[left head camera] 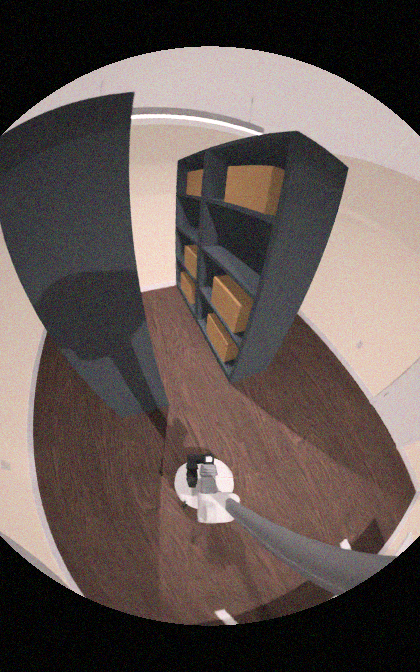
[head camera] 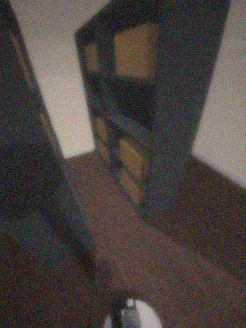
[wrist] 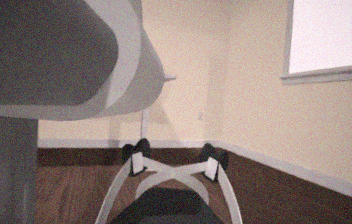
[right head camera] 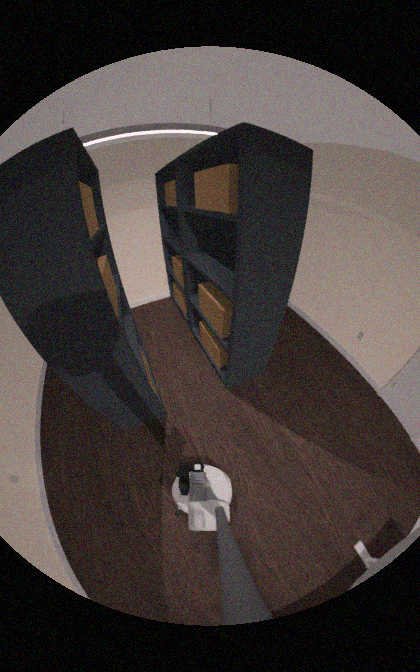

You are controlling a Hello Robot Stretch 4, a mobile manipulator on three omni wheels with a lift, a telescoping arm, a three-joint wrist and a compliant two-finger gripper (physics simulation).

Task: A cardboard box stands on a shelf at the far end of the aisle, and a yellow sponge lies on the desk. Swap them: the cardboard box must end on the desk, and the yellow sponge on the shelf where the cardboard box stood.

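Frame: origin at the robot's base, x right, y down, z ahead, level; centimetres.
Where they show: gripper, fingertip midpoint: point(left head camera: 191, 508) point(wrist: 175, 153).
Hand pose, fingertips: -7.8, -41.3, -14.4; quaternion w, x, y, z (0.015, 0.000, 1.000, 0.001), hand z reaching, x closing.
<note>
Things, the pixels of their top centre, and the offset from my fingertips, as dx, dy, dz. "spot": a spot on its surface instead.
- dark shelf unit, surface spot: point(left head camera: 300, 240) spot: +49.0, -91.9, +113.3
- large cardboard box, middle of its top: point(left head camera: 266, 170) point(head camera: 146, 30) +32.2, -127.7, +145.8
- lower box, middle of its top: point(left head camera: 240, 287) point(head camera: 141, 144) +31.0, -36.2, +148.5
- white desk corner, surface spot: point(wrist: 170, 78) spot: +11.5, -25.4, -129.6
- window, surface spot: point(wrist: 320, 37) spot: -99.8, -65.8, -136.7
Several cardboard boxes stand in a dark shelf unit point(head camera: 180, 100) point(left head camera: 300, 240) point(right head camera: 270, 240) on the right of the aisle. A large cardboard box point(head camera: 136, 52) point(left head camera: 250, 187) point(right head camera: 215, 187) is in its top near compartment, and a lower box point(head camera: 133, 159) point(left head camera: 231, 302) point(right head camera: 215, 309) sits below an empty compartment. I cannot tell which box is the task's one. The yellow sponge does not show. A white desk corner point(wrist: 170, 78) pokes out behind the robot's grey body in the wrist view. My gripper point(wrist: 175, 153) is open, with nothing between its fingertips, away from the boxes.
A second dark shelf unit point(head camera: 25, 120) point(left head camera: 75, 225) point(right head camera: 45, 225) stands close on the left, its side panel towards me. A narrow aisle runs between the units to a pale wall. White feet point(left head camera: 225, 616) point(right head camera: 365, 552) show at the bottom. A window point(wrist: 320, 37) is at right.
</note>
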